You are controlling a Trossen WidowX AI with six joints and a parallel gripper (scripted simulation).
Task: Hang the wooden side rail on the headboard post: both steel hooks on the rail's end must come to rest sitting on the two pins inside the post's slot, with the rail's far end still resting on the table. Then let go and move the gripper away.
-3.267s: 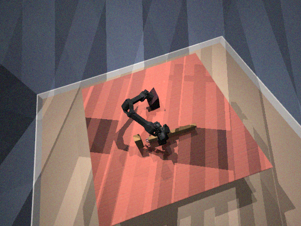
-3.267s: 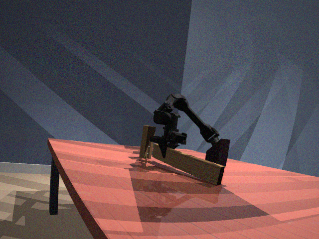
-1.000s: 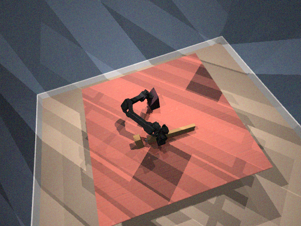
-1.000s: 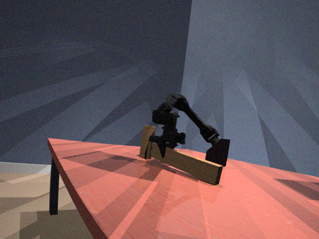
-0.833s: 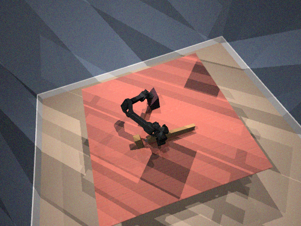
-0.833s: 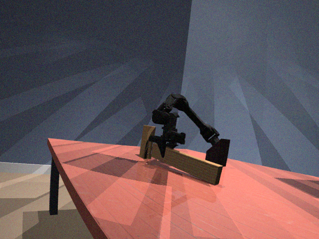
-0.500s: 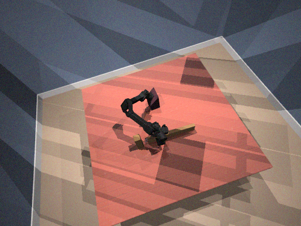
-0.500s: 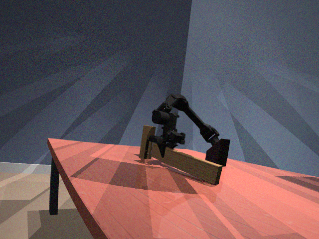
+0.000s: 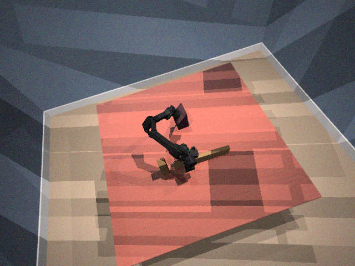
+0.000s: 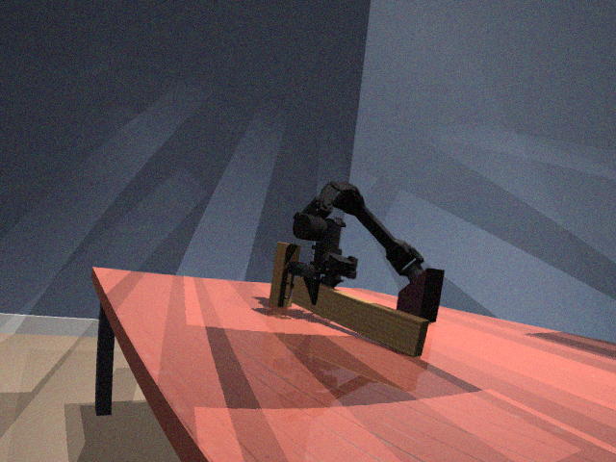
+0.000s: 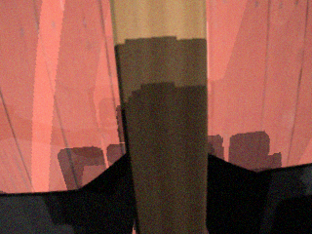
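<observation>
My gripper tip is 20 mm past the headboard post, 160 mm to the left of it and 40 mm below it.
</observation>
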